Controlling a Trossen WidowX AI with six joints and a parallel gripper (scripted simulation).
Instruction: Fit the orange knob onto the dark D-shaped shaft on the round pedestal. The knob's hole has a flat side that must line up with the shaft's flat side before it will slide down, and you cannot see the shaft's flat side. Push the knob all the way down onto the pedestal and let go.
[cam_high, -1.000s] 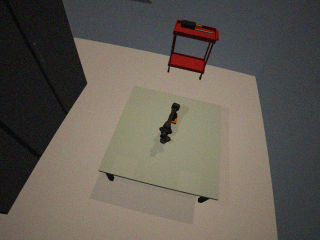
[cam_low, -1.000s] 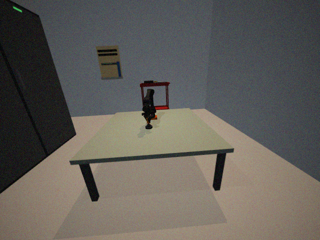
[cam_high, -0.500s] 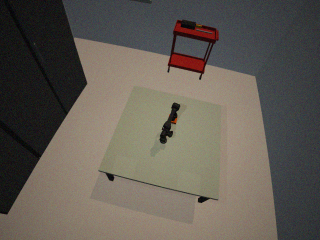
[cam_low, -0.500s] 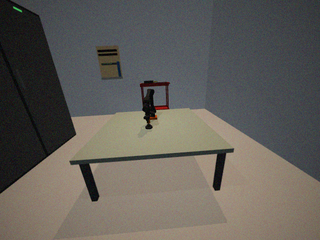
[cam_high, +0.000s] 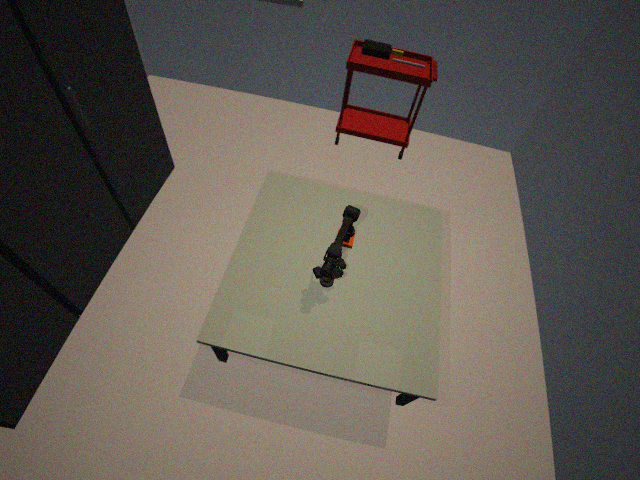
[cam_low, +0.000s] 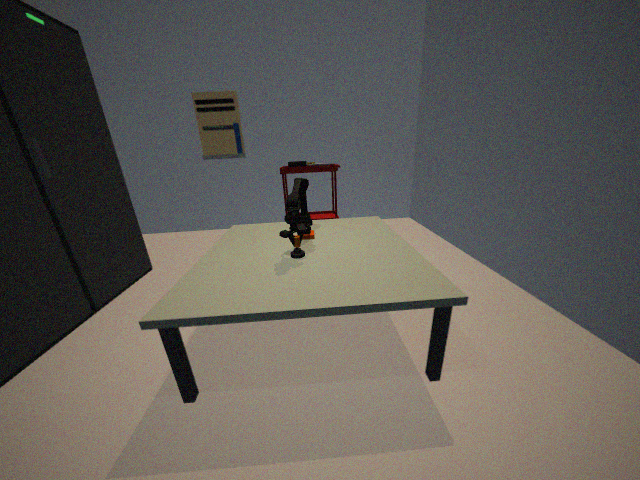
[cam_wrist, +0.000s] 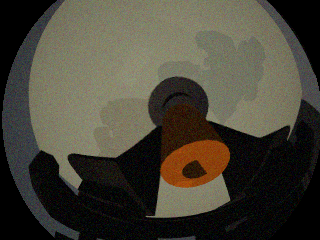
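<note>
Right now my gripper tip is 2 cm below the orange knob. The rest, counted from my gripper tip: round pedestal: 4 cm below.
</note>
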